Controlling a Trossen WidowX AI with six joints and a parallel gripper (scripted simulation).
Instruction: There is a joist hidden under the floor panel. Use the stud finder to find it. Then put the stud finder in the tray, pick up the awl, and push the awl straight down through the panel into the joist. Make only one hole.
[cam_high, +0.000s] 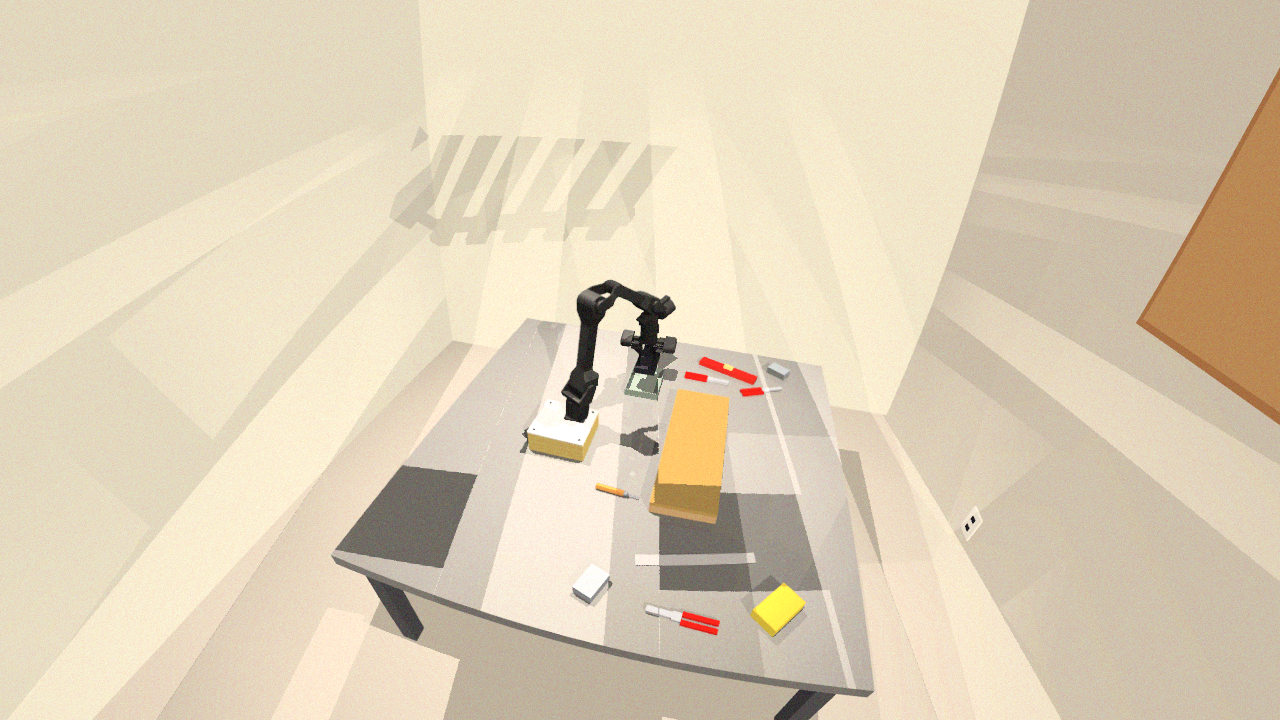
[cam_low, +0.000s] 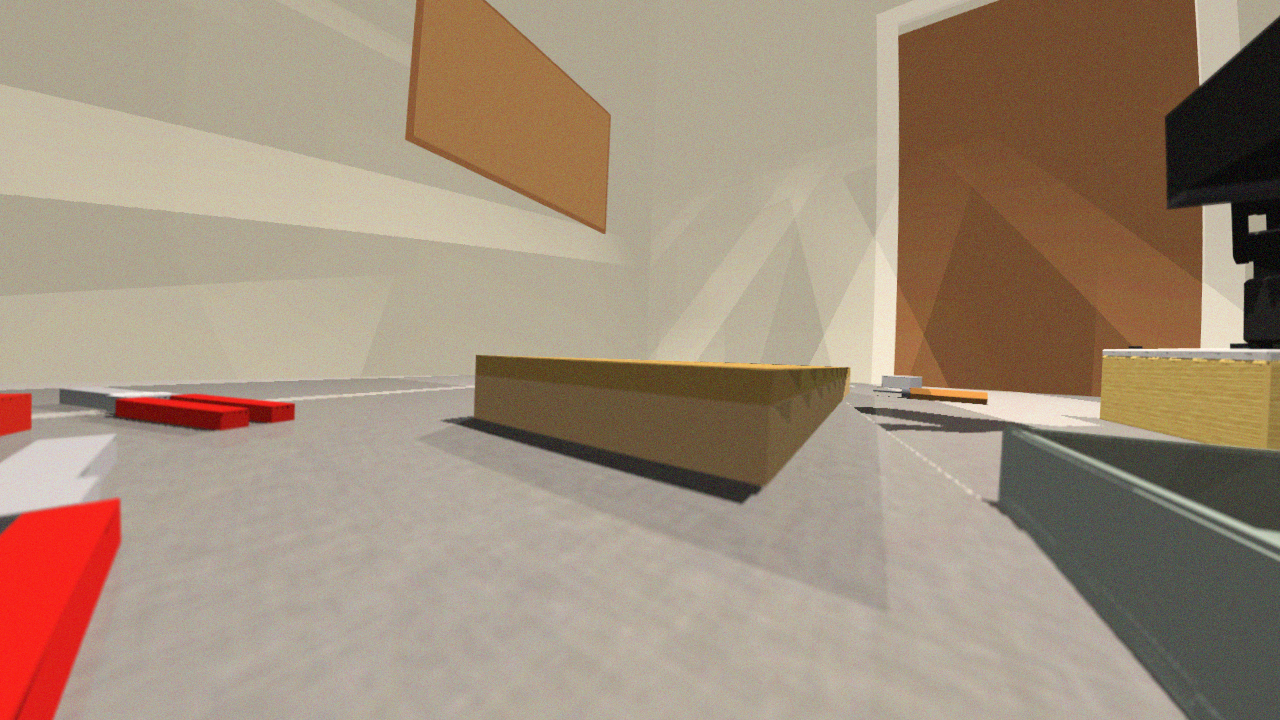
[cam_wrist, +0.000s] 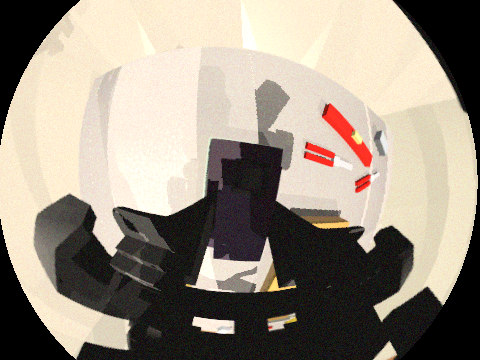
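The pale green tray lies 1 cm to the right of my gripper tip and 9 cm below it. Also, from my gripper tip: white strip 22 cm ahead, 72 cm to the right, 11 cm below; then stud finder 1 cm to the left, 2 cm above; then awl 54 cm to the right, 10 cm below.
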